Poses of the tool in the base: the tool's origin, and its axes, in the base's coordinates. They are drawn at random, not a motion.
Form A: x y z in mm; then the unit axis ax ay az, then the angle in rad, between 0 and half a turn.
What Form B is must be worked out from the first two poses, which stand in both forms.
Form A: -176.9 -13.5 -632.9 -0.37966 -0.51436 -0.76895 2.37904
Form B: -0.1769 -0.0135 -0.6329 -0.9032 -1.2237 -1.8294
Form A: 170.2 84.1 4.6 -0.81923 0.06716 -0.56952 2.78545
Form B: 0.1702 0.0841 0.0046 -2.2819 0.1871 -1.5864
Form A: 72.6 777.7 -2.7 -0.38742 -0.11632 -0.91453 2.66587
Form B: 0.0726 0.7777 -0.0027 -1.0328 -0.3101 -2.4380
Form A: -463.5 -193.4 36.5 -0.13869 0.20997 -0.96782 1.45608
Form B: -0.4635 -0.1934 0.0365 -0.2019 0.3057 -1.4092
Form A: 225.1 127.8 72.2 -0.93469 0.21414 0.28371 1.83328
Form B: 0.2251 0.1278 0.0722 -1.7136 0.3926 0.5201
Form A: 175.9 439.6 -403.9 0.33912 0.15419 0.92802 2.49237
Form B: 0.1759 0.4396 -0.4039 0.8452 0.3843 2.3130
